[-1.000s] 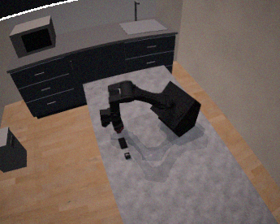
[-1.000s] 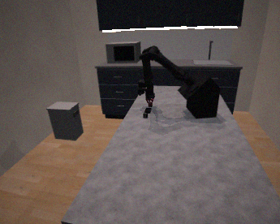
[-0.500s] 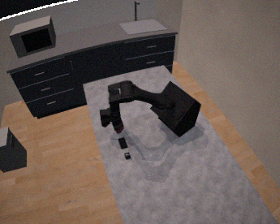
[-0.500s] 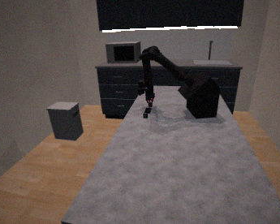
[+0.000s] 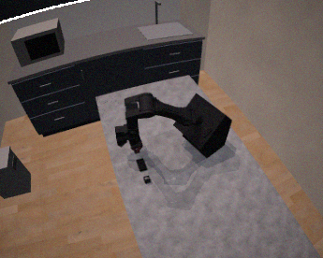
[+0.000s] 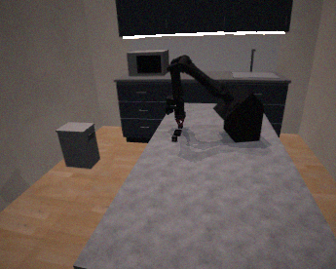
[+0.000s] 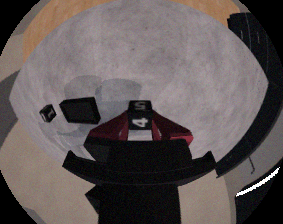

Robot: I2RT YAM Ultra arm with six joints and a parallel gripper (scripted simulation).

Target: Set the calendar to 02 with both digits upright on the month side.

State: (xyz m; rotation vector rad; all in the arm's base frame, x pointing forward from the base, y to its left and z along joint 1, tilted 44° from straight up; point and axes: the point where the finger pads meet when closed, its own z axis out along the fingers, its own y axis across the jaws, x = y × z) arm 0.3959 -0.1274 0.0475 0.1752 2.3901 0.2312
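My gripper is now right at the dark calendar cube. The rest, counted from my hand: dark tray (1 cm ahead, 11 cm to the left, 1 cm below).
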